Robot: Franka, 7 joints.
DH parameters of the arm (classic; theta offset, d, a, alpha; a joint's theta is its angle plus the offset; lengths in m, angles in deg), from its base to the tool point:
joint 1: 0 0.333 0 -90
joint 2: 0 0 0 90
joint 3: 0 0.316 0.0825 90
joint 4: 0 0 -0.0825 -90
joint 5: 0 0.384 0 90
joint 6: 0 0 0.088 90
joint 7: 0 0.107 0 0
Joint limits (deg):
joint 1: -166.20..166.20
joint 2: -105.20..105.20
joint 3: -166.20..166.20
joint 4: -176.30..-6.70
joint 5: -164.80..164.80
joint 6: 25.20..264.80
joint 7: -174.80..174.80
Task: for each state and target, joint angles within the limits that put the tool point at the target. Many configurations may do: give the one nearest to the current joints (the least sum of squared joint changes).
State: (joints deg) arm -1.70 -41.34 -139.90 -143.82 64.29 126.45 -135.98
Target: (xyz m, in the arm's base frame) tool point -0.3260 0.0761 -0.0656
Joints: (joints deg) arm -34.41 -54.05 -166.20 -133.31 64.35 141.81 -135.98
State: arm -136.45 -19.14 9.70 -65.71 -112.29 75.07 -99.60
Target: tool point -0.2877 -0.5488 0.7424
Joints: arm -123.90 12.31 19.45 -78.36 -111.56 83.73 -99.60
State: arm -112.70 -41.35 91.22 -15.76 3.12 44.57 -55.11
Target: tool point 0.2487 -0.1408 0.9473
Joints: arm -127.56 -10.09 77.83 -26.70 -2.97 39.73 -55.11
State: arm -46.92 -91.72 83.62 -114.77 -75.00 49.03 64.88
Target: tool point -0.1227 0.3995 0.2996
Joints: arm -5.19 -101.42 107.22 -123.30 -64.65 25.28 64.88
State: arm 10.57 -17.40 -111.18 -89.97 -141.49 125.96 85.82
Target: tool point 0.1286 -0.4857 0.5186
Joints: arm -0.21 -42.25 -67.31 -127.27 -141.76 151.98 85.82
